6 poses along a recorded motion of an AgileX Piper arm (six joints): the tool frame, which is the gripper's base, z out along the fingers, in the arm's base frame.
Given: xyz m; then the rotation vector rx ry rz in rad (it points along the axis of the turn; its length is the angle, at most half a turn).
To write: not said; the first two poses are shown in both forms.
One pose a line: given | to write
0.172 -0.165 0.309 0.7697 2.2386 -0.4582 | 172 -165 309 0.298 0.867 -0.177 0.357
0.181 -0.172 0.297 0.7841 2.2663 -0.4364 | 181 -172 297 0.302 0.873 -0.168 0.345
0.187 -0.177 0.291 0.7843 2.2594 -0.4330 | 187 -177 291 0.303 0.871 -0.167 0.348
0.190 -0.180 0.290 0.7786 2.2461 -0.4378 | 190 -180 290 0.301 0.869 -0.169 0.354
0.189 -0.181 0.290 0.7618 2.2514 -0.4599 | 189 -181 290 0.294 0.870 -0.178 0.353
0.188 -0.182 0.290 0.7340 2.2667 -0.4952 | 188 -182 290 0.283 0.874 -0.191 0.347
